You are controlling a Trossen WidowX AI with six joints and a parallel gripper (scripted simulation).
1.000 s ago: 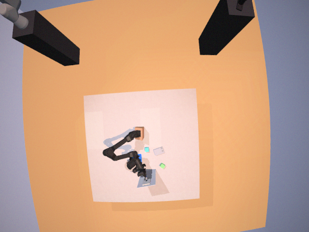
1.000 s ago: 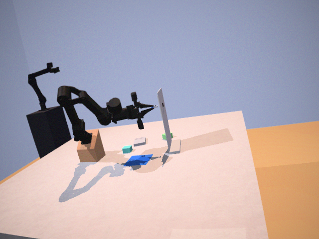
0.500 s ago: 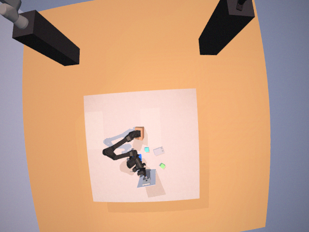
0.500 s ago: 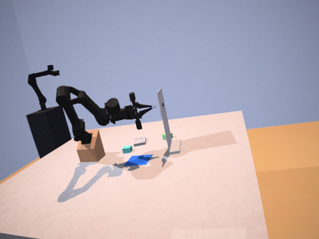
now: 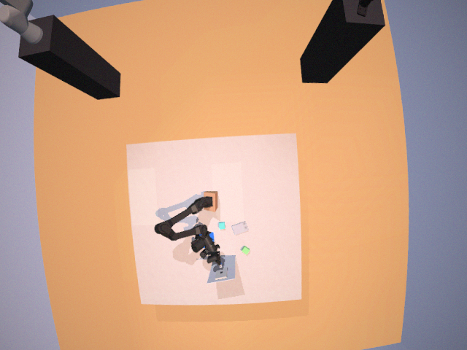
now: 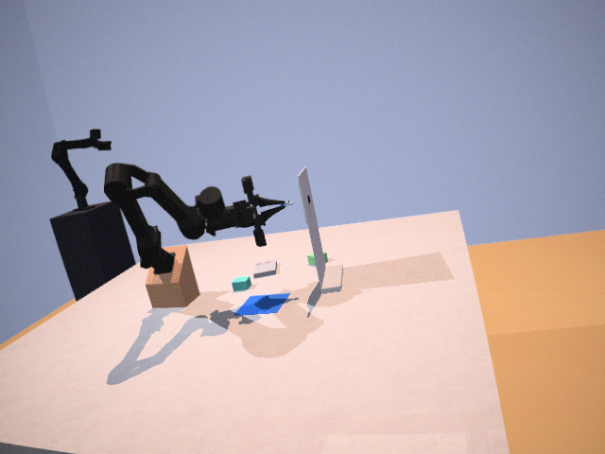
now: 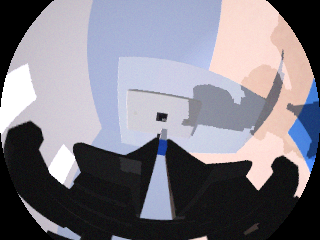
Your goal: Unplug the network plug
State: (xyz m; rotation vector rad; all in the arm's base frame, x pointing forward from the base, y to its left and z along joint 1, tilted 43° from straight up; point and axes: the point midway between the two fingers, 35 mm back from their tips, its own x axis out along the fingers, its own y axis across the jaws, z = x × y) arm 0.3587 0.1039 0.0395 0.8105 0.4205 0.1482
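Right now the blue marked square is 7 cm behind my gripper tip, 12 cm to the right of it and 23 cm below it. Round my gripper tip: green cube 17 cm to the left, 22 cm below; network plug right at my gripper tip; grey upright panel 7 cm ahead, 1 cm to the left, 9 cm below.
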